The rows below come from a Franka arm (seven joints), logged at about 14 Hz.
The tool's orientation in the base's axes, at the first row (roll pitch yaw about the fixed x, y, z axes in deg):
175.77 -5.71 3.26
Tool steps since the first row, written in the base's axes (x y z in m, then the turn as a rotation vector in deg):
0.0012 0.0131 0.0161 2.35 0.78 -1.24
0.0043 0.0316 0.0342 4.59 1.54 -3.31
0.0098 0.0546 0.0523 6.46 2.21 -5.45
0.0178 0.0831 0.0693 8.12 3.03 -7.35
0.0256 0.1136 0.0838 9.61 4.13 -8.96
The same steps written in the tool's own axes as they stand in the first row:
0.0035 -0.0118 -0.0167 2.26 -0.75 1.42
0.0095 -0.0288 -0.0356 4.32 -1.55 3.65
0.0180 -0.0501 -0.0546 6.00 -2.28 5.92
0.0293 -0.0768 -0.0726 7.51 -3.16 7.93
0.0402 -0.1057 -0.0882 8.89 -4.30 9.60

